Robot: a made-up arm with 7 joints. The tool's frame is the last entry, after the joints.
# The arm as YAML. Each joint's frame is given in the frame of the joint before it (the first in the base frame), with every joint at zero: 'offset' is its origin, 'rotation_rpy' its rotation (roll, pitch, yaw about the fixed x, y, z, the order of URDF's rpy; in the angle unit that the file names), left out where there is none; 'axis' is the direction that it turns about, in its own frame. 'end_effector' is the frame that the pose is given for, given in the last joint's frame.
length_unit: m
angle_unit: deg
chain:
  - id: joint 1
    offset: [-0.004, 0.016, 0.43]
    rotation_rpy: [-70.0, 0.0, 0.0]
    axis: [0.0, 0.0, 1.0]
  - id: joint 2
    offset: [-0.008, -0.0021, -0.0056]
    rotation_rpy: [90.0, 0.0, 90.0]
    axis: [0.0, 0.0, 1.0]
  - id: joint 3
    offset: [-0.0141, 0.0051, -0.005]
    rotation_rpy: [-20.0, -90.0, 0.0]
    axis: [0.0, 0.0, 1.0]
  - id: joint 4
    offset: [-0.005, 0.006, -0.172]
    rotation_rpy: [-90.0, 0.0, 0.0]
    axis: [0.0, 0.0, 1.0]
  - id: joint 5
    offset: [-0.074, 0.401, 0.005]
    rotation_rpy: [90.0, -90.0, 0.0]
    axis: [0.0, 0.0, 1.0]
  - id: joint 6
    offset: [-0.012, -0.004, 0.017]
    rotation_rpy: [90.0, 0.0, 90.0]
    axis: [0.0, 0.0, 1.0]
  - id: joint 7
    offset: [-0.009, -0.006, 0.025]
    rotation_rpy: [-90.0, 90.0, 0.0]
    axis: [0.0, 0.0, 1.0]
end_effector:
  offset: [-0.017, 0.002, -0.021]
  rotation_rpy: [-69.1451, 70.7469, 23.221]
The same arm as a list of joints. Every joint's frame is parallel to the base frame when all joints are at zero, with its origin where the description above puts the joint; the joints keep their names.
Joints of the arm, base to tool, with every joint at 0 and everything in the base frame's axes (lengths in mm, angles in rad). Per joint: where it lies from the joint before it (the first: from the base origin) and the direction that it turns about. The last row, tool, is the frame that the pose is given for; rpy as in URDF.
joint 1: offset -4 16 430 axis 0 0.9397 0.342
joint 2: offset -8 -6 0.1 axis +x
joint 3: offset -5 0 15 axis +z
joint 4: offset -5 6 -172 axis +y
joint 5: offset -74 5 -401 axis +z
joint 6: offset 4 -12 17 axis +y
joint 7: offset 9 25 -6 axis +z
tool: offset 2 17 -21 rpy -1.2068 1.2348 -1.1655

